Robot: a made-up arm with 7 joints.
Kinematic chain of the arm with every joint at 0, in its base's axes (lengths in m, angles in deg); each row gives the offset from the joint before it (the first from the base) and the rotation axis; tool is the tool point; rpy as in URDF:
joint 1: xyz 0 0 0.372 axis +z
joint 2: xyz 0 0 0 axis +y
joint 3: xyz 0 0 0.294 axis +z
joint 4: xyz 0.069 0 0 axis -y
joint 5: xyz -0.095 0 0.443 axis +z
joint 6: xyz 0 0 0 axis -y
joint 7: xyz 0.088 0 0 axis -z
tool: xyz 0 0 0 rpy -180 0 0
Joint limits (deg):
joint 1: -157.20..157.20
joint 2: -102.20..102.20
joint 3: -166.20..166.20
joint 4: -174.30..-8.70
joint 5: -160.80..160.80
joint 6: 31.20..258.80
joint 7: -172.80..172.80
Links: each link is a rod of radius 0.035 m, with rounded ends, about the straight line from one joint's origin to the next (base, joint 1, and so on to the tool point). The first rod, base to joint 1, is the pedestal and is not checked.
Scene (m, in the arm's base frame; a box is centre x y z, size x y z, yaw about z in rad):
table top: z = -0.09
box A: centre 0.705 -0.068 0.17 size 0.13 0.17 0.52 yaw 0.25
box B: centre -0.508 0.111 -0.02 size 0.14 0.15 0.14 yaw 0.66
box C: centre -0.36 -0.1 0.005 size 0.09 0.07 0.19 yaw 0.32
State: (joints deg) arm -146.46 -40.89 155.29 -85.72 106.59 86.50 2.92
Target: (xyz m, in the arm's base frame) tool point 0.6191 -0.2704 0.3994
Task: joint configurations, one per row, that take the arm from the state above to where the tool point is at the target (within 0.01 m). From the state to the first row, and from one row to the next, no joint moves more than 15 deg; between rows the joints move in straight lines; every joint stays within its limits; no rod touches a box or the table.
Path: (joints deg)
1: -146.00 -26.49 149.10 -95.09 100.12 82.28 14.07
2: -145.55 -12.08 142.92 -104.47 93.66 78.06 25.23
3: -145.09 2.32 136.73 -113.84 87.19 73.85 36.38
4: -144.64 16.72 130.55 -123.22 80.73 69.63 47.53
5: -144.18 31.12 124.36 -132.59 74.26 65.41 58.69
6: -143.73 45.53 118.18 -141.96 67.79 61.19 69.84
7: -145.97 31.96 119.59 -134.96 74.26 66.20 58.69
8: -148.22 18.40 121.00 -127.96 80.73 71.21 47.53
9: -150.46 4.84 122.41 -120.96 87.21 76.21 36.38
10: -152.71 -8.73 123.82 -113.97 93.68 81.22 25.23
11: -154.95 -22.29 125.23 -106.97 100.15 86.23 14.07
12: -157.20 -35.86 126.64 -99.97 106.62 91.23 2.92

